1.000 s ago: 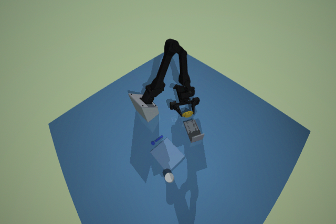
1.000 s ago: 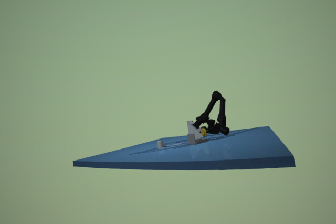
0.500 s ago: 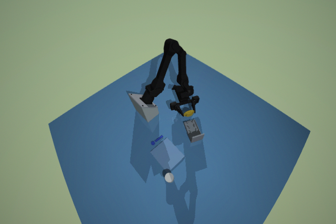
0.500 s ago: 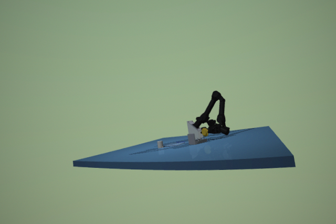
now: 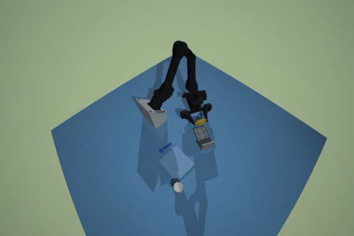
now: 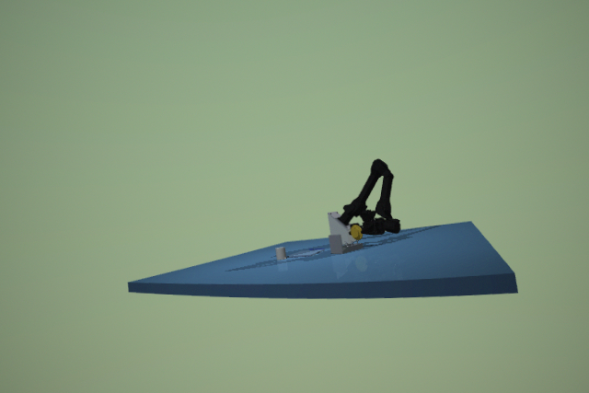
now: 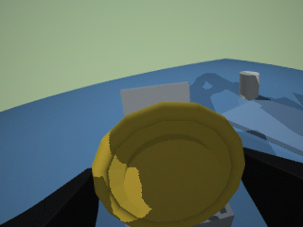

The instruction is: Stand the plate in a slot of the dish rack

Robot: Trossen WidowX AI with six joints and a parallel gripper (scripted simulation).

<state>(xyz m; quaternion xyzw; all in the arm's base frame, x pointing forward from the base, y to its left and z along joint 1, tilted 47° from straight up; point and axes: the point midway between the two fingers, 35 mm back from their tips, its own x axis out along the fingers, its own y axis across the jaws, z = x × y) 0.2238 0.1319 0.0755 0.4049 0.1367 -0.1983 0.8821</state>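
The grey dish rack lies 5 cm ahead of my gripper tip, 3 cm to the right of it and 5 cm below it. Round my gripper tip: pale blue mat 4 cm ahead, 24 cm to the right, 7 cm below; yellow plate 1 cm behind; blue spoon 6 cm behind, 23 cm to the right, 7 cm below.
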